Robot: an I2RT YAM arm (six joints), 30 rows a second.
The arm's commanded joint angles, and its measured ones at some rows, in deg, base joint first. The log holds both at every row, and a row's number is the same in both.
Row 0, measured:
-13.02 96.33 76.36 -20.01 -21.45 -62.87
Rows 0 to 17, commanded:
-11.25 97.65 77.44 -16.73 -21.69 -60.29
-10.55 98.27 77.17 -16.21 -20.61 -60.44
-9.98 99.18 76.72 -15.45 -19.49 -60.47
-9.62 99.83 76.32 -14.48 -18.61 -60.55
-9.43 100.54 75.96 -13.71 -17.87 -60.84
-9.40 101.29 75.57 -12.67 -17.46 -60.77
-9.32 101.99 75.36 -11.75 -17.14 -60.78
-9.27 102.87 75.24 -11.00 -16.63 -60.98
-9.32 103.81 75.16 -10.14 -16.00 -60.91
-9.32 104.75 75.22 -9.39 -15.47 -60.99
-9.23 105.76 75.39 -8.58 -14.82 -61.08
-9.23 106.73 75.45 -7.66 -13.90 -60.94
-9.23 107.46 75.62 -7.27 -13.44 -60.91
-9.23 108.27 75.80 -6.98 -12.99 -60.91
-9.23 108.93 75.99 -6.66 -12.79 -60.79
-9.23 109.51 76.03 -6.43 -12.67 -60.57
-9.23 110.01 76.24 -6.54 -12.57 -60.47
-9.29 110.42 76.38 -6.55 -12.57 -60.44
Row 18, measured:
-9.28 108.84 75.94 -7.51 -14.17 -61.71
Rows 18 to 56, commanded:
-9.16 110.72 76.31 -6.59 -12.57 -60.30
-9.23 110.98 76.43 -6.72 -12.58 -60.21
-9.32 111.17 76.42 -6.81 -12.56 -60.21
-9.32 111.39 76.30 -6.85 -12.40 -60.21
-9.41 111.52 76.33 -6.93 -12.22 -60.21
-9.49 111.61 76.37 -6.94 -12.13 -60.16
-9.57 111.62 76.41 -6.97 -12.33 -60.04
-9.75 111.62 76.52 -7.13 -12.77 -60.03
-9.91 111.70 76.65 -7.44 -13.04 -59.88
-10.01 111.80 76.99 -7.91 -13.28 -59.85
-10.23 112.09 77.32 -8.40 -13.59 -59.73
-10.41 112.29 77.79 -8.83 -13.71 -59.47
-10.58 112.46 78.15 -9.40 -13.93 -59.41
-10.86 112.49 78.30 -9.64 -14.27 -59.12
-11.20 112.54 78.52 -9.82 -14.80 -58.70
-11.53 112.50 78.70 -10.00 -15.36 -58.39
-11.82 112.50 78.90 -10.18 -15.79 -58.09
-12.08 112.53 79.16 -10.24 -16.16 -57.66
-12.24 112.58 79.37 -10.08 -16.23 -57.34
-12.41 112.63 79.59 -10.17 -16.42 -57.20
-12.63 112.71 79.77 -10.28 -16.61 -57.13
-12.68 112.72 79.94 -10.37 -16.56 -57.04
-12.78 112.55 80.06 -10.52 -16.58 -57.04
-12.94 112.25 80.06 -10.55 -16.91 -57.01
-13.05 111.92 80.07 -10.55 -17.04 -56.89
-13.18 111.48 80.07 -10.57 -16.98 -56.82
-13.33 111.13 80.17 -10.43 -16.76 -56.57
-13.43 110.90 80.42 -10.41 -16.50 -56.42
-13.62 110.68 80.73 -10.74 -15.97 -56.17
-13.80 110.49 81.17 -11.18 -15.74 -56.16
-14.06 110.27 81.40 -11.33 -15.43 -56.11
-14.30 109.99 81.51 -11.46 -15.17 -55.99
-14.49 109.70 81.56 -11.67 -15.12 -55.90
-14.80 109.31 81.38 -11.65 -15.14 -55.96
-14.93 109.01 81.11 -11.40 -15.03 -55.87
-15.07 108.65 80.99 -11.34 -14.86 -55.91
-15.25 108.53 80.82 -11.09 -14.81 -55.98
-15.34 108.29 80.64 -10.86 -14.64 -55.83
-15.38 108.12 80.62 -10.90 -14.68 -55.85
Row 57, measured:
-14.76 110.80 79.99 -9.41 -15.20 -57.23
